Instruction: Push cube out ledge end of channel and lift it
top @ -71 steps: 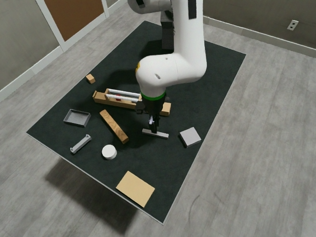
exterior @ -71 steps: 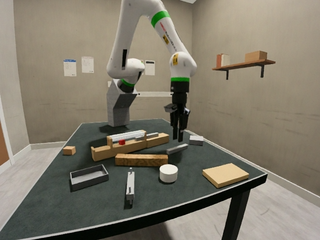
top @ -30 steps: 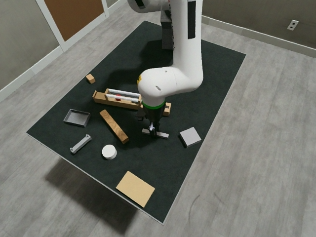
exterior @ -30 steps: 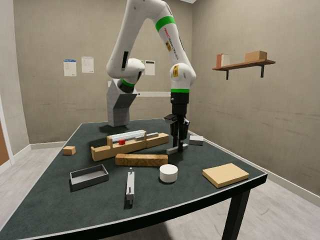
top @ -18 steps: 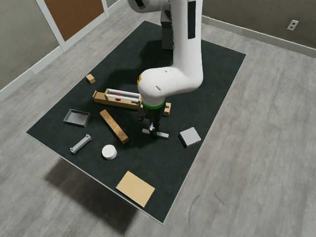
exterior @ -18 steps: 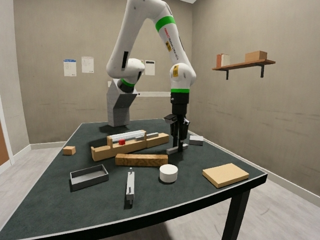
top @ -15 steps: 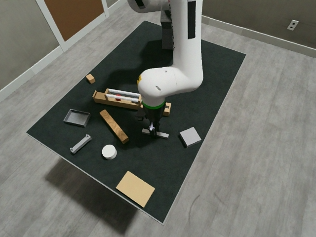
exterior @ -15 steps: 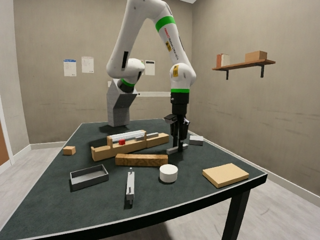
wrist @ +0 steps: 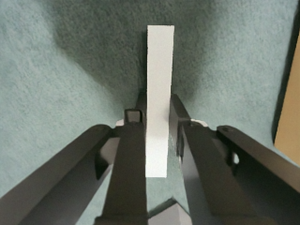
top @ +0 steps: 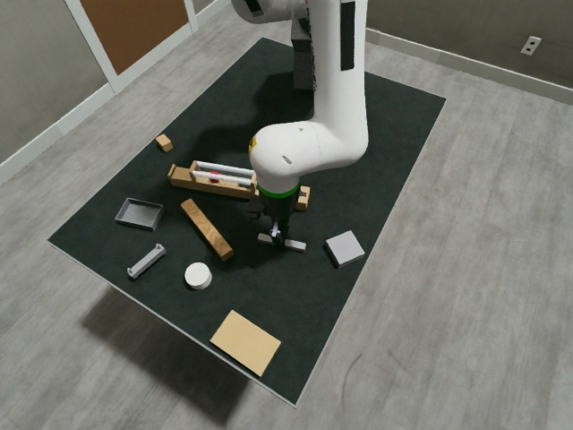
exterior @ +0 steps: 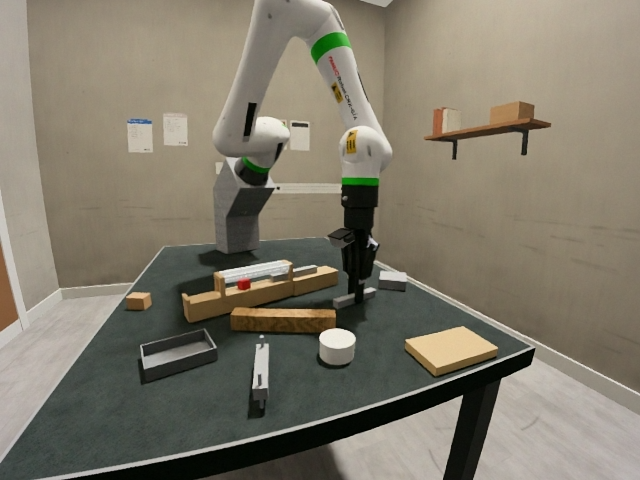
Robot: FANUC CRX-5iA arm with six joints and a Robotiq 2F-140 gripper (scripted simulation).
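Now: hand 30 mm above the grey stick. The rest, counted from my hand: grey square block (160 mm to the left, 90 mm behind, 20 mm below); tan board (270 mm ahead, 100 mm to the left, 30 mm below); wooden beam (200 mm to the right, 100 mm ahead, 20 mm below).
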